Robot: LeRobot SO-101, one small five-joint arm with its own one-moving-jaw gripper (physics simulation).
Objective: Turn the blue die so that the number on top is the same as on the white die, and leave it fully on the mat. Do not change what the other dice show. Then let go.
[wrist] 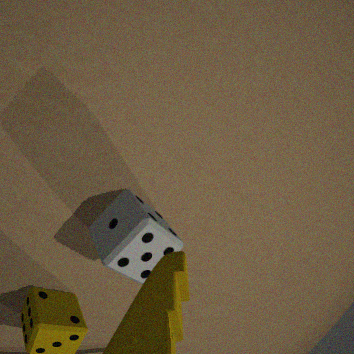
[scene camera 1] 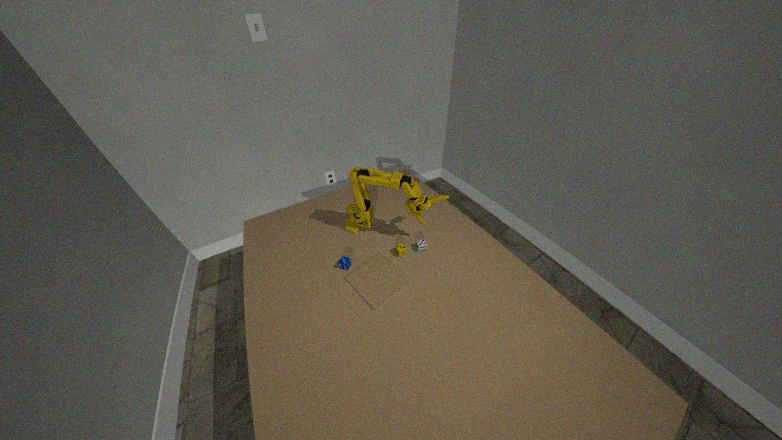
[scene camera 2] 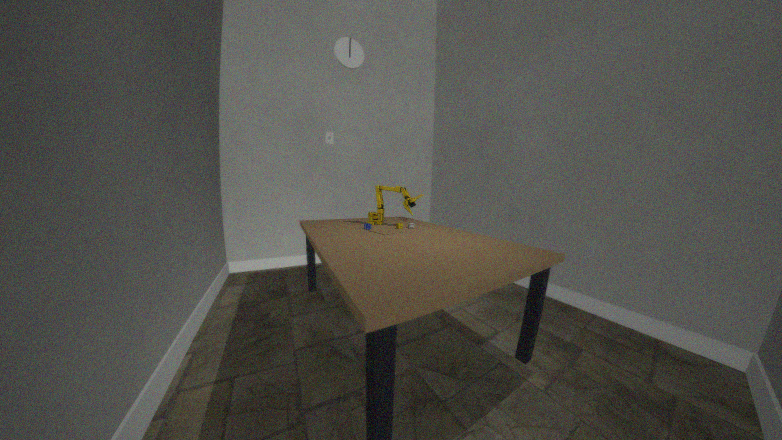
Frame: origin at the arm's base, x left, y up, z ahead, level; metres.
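Seen in the pictures: hand at its tool point: (wrist: pixel 186 269) (scene camera 1: pixel 424 223) (scene camera 2: pixel 412 214); arm's base at its link origin: (scene camera 1: pixel 361 227) (scene camera 2: pixel 375 224).
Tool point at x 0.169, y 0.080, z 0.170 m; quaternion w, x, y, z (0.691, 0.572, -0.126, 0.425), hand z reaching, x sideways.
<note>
Pixels of each thing's middle, then the offset from my tool point to it. Level surfaces: height alone.
- blue die at the middle of its body: (scene camera 1: pixel 344 263) (scene camera 2: pixel 367 226) dx -0.283, dy -0.065, dz -0.029 m
- thin mat at the middle of its body: (scene camera 1: pixel 376 278) (scene camera 2: pixel 385 230) dx -0.217, dy -0.078, dz +0.066 m
- white die at the middle of its body: (wrist: pixel 134 237) (scene camera 1: pixel 421 245) (scene camera 2: pixel 411 225) dx -0.030, dy -0.065, dz +0.031 m
- yellow die at the middle of its body: (wrist: pixel 51 323) (scene camera 1: pixel 400 249) (scene camera 2: pixel 399 225) dx -0.101, dy -0.065, dz +0.012 m
- table at its surface level: dy -0.080 m
The blue die (scene camera 1: pixel 344 263) (scene camera 2: pixel 367 226) stands on the table just off the left side of the thin mat (scene camera 1: pixel 376 280); its top number is too small to read. The white die (scene camera 1: pixel 421 245) (scene camera 2: pixel 411 225) (wrist: pixel 146 256) is on the table. In the wrist view it shows one pip on a grey face and five on a bright face that looks like the top, partly covered by my notched jaw (wrist: pixel 152 315). My gripper (scene camera 1: pixel 435 209) (scene camera 2: pixel 416 204) is wide open and empty, raised above the table near the white die, well away from the blue die. The moving jaw is out of the wrist view.
The yellow die (scene camera 1: pixel 400 250) (scene camera 2: pixel 399 225) (wrist: pixel 54 312) stands between the white die and the mat, close to the white die. The arm's base (scene camera 1: pixel 359 217) is on the table (scene camera 1: pixel 437 350) behind the dice. Walls rise behind and to the sides of the table.
</note>
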